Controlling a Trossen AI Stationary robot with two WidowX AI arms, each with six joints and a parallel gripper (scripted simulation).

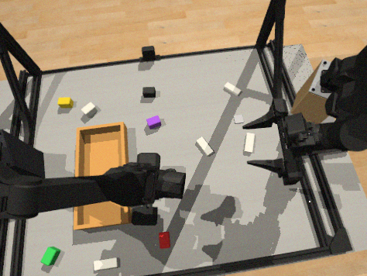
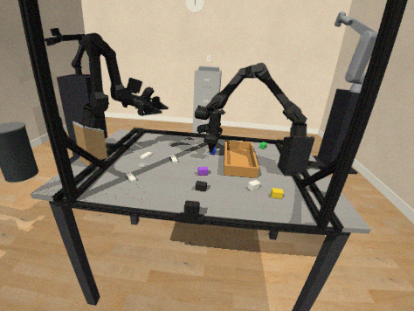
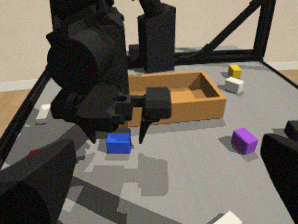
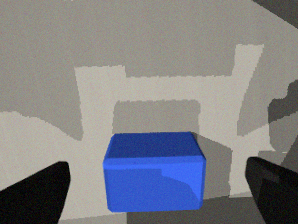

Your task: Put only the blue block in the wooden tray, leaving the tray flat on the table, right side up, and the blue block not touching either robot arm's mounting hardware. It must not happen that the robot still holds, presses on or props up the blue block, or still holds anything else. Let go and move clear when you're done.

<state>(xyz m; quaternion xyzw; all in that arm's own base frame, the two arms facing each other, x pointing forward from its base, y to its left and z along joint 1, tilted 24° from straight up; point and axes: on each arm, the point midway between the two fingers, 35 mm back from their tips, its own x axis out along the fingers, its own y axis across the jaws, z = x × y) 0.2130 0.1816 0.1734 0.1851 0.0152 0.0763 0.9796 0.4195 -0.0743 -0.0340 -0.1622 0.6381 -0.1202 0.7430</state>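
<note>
Right now the blue block is 4 cm below my right hand. From my right hand the other things lie so: wooden tray: 13 cm to the right, 9 cm behind, 4 cm below; red block: 14 cm ahead, 4 cm below, 1 cm to the left; purple block: 23 cm behind, 5 cm to the left, 4 cm below.
</note>
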